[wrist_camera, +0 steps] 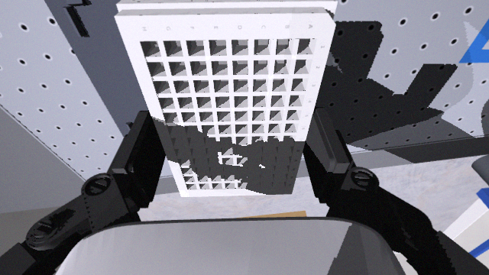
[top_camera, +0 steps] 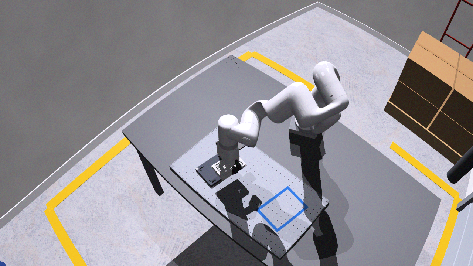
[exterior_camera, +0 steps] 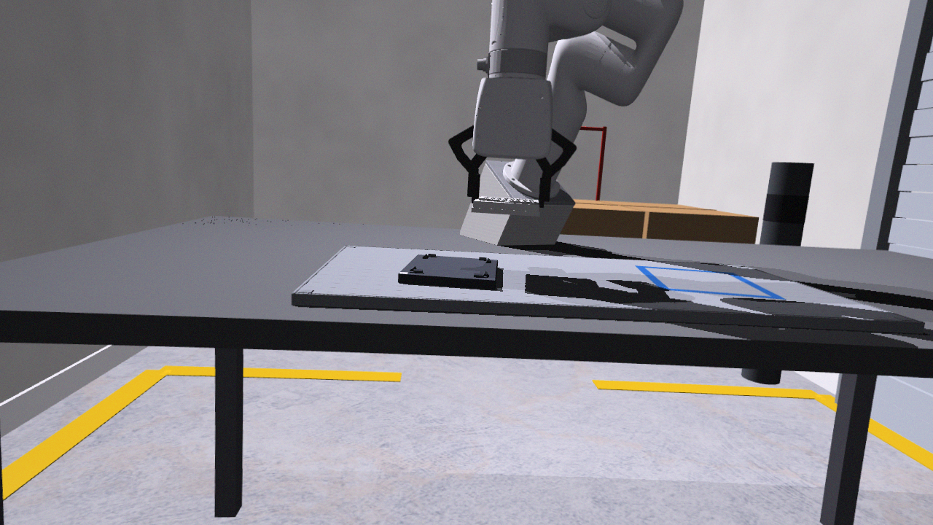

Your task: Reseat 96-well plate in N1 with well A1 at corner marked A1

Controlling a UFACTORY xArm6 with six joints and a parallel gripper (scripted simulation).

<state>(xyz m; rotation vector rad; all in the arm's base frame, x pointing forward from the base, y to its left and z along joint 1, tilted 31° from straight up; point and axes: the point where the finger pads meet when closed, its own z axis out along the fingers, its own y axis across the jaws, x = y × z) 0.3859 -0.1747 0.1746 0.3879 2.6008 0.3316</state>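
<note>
The plate nest N1 lies 100 mm below my hand and 70 mm to the right of it. The rest, counted from my hand: A1 label (140 mm to the right, 100 mm below, 70 mm ahead); then white 96-well plate (10 mm below).
</note>
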